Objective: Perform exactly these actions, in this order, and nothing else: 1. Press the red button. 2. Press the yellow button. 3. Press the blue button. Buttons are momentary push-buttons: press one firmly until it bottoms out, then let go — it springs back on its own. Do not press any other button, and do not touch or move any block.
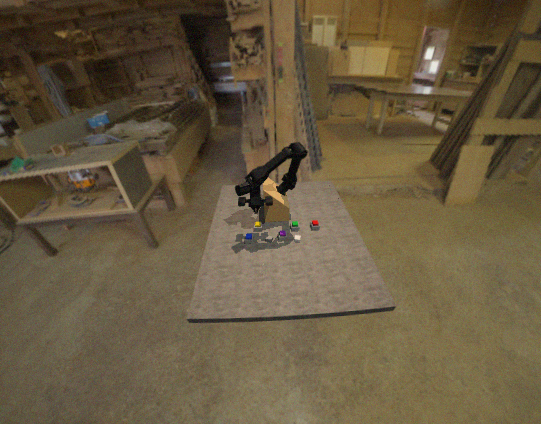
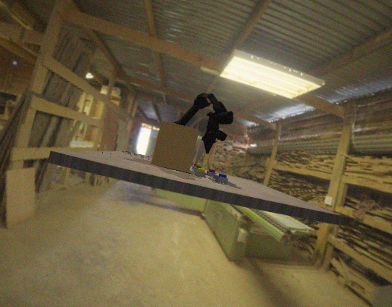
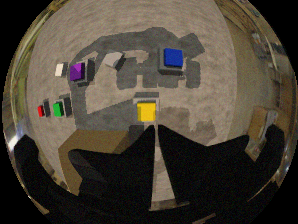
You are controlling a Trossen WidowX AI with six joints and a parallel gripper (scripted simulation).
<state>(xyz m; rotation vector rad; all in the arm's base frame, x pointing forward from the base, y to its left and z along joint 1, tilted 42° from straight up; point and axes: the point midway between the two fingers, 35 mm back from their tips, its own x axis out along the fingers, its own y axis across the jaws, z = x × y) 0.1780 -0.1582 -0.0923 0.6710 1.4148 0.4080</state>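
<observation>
My gripper tip is now 10 mm past the yellow button, 10 mm to the right of it and 90 mm above it. Round my gripper tip: blue button (90 mm ahead, 60 mm to the right, 90 mm below); then purple button (100 mm ahead, 130 mm to the left, 90 mm below); then grey block (110 mm ahead, 60 mm to the left, 110 mm below).
</observation>
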